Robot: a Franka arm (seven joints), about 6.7 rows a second.
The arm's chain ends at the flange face. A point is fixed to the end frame.
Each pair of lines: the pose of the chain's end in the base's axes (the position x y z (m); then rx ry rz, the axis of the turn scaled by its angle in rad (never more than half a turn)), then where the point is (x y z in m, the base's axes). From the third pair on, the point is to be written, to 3 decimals.
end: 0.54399, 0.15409, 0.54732, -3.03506, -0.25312, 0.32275
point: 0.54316 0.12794 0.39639
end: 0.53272, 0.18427, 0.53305, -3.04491, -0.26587, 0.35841
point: 0.52904 0.15575 0.38259
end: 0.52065, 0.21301, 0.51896, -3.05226, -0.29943, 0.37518
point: 0.516 0.183 0.369
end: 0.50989, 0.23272, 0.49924, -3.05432, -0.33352, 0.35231
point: 0.509 0.203 0.349
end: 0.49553, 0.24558, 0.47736, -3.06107, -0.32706, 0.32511
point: 0.497 0.215 0.327
